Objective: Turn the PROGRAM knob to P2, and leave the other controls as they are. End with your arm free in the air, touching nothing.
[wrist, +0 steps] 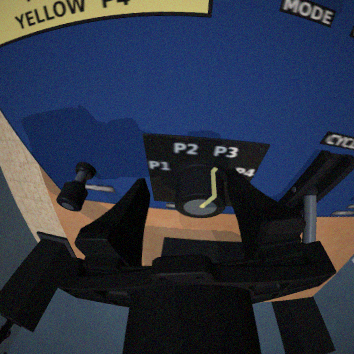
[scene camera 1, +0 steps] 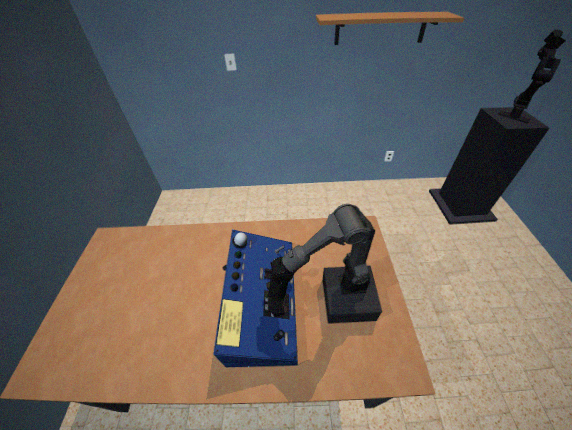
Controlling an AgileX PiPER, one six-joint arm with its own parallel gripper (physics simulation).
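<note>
The black PROGRAM knob stands on its dark label plate, marked P1 to P4, on the blue console. Its yellow pointer line runs up toward P3. My gripper is open, with one finger on each side of the knob. The right finger is very close to the knob's side; whether it touches cannot be told. The left finger stands apart from it, with a clear gap. In the scene view, the gripper is low over the near part of the console and hides the knob.
A black stubby lever stands left of the knob in the wrist view. A black control with a grey rod is near the right finger, by the CYCLE label. A yellow card, dark round lamps and a white dome are on the console.
</note>
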